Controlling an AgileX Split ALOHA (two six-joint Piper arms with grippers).
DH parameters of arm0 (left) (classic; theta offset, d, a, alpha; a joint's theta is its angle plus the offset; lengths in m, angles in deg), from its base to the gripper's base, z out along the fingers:
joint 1: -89.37 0.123 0 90
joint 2: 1.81 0 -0.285 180
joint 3: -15.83 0 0.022 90
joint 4: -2.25 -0.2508 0 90
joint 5: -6.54 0 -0.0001 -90
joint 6: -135.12 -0.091 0 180
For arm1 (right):
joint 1: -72.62 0.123 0 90
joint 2: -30.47 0 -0.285 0
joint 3: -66.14 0 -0.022 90
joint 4: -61.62 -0.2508 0 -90
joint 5: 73.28 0 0.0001 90
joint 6: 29.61 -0.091 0 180
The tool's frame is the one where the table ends.
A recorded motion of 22 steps. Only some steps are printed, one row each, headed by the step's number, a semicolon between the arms.
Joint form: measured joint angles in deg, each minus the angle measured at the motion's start. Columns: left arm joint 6, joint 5, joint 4, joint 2, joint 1, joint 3; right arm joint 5, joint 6, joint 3, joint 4, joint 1, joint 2.
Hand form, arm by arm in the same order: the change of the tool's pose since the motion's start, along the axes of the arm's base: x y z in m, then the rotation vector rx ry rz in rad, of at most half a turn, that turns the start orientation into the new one. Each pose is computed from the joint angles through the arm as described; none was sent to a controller.
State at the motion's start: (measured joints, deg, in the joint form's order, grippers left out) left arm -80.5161 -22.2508 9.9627 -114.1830 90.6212 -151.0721; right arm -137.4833 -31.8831 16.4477 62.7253 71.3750 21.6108
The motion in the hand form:
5: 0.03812 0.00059 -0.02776 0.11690 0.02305 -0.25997; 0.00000 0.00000 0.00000 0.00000 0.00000 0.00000
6: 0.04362 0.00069 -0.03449 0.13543 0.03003 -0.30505; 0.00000 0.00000 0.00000 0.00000 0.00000 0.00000
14: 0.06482 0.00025 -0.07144 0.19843 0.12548 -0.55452; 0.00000 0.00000 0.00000 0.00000 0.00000 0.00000
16: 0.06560 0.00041 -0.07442 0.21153 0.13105 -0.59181; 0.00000 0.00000 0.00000 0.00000 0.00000 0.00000
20: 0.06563 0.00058 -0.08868 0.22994 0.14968 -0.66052; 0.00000 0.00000 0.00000 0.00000 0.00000 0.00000
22: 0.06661 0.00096 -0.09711 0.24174 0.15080 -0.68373; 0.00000 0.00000 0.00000 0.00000 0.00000 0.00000
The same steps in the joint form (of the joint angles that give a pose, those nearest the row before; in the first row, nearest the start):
5: -16.29 -1.29 0.00 -9.89 0.00 -8.90; 0.00 0.00 0.00 0.00 0.00 0.00
6: -19.08 -1.44 0.00 -11.64 0.00 -10.23; 0.00 0.00 0.00 0.00 0.00 0.00
14: -33.34 -6.71 -0.05 -20.62 0.00 -17.69; 0.00 0.00 0.00 0.00 0.00 0.00
16: -35.42 -6.97 -0.25 -21.19 0.00 -18.04; 0.00 0.00 0.00 0.00 0.00 0.00
20: -39.45 -6.51 -0.35 -23.15 0.00 -18.10; 0.00 0.00 0.00 0.00 0.00 0.00
22: -40.83 -5.46 -0.55 -24.34 0.00 -18.15; 0.00 0.00 0.00 0.00 0.00 0.00

